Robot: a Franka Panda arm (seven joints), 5 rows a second.
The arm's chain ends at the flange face. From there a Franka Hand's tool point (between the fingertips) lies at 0.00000 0.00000 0.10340 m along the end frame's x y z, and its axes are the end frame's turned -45 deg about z.
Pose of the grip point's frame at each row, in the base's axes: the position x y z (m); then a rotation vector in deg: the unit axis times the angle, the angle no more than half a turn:
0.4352 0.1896 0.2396 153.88 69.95 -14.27
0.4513 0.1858 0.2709 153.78 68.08 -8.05
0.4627 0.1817 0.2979 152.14 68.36 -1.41
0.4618 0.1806 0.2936 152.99 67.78 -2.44
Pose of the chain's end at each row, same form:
0.4432 0.2136 0.3399 166.48 5.65 -7.19
0.4518 0.2088 0.3717 167.11 4.02 -0.87
0.4546 0.2039 0.3986 167.25 4.95 6.10
0.4554 0.2025 0.3944 167.56 4.08 4.85

